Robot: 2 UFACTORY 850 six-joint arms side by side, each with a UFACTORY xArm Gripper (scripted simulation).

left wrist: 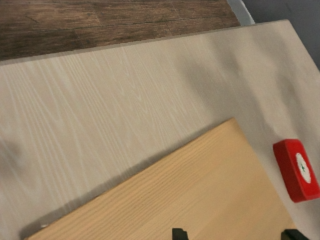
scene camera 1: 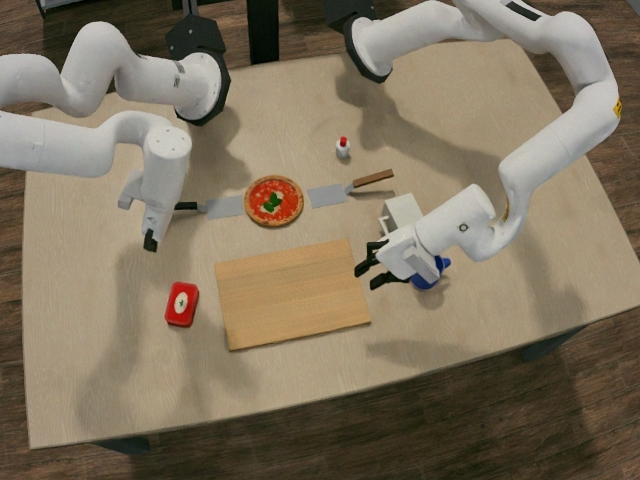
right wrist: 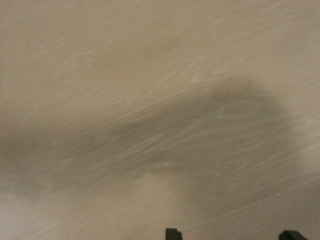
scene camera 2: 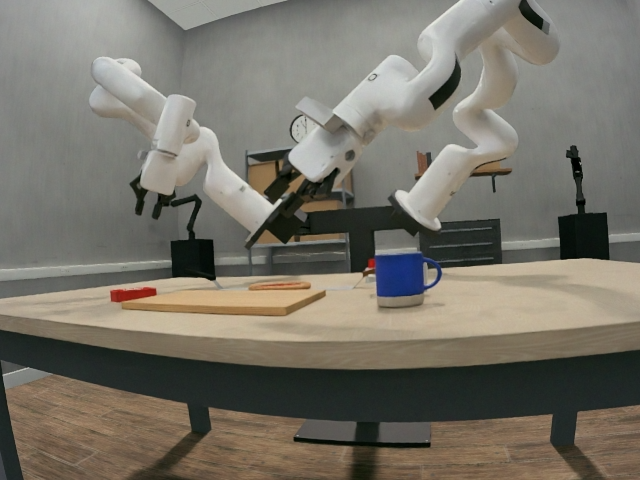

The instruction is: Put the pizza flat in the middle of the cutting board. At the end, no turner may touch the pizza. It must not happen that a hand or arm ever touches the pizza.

Path:
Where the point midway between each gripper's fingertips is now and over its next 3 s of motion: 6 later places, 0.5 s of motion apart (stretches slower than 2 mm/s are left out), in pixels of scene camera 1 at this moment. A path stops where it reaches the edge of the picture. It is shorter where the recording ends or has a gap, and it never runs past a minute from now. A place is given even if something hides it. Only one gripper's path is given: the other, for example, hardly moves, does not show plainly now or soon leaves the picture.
The left gripper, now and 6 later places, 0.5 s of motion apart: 362, 279; 354, 274; 349, 270; 348, 269; 347, 268; 343, 266; 341, 264

